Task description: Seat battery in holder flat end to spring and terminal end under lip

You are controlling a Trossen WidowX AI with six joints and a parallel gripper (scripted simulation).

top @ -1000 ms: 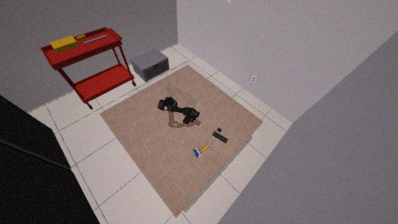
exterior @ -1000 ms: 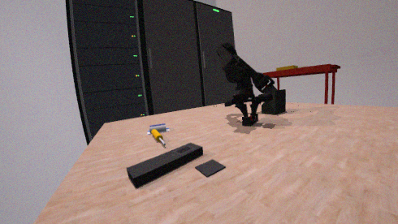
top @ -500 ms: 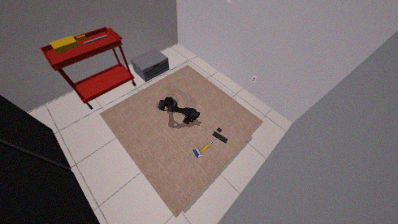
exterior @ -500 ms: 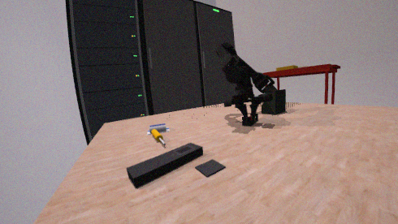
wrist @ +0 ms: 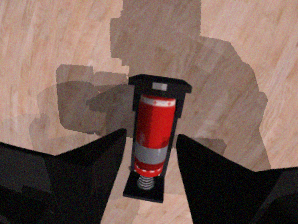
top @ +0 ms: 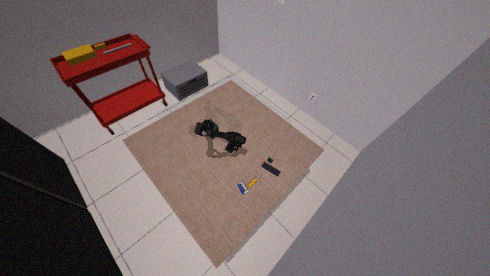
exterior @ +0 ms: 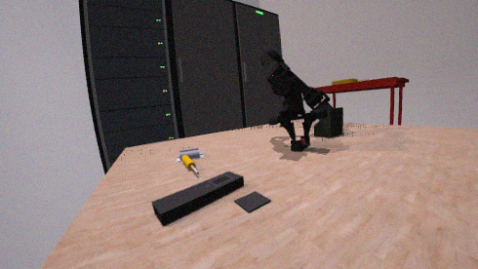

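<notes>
Right now the battery is right at my gripper tip. From my gripper tip the other things lie so: thin black plate 29 cm ahead, 18 cm to the left, 2 cm below; then yellow screwdriver 35 cm ahead, 5 cm to the right, 1 cm below; then long black bar 36 cm ahead, 12 cm to the left, 1 cm below.
</notes>
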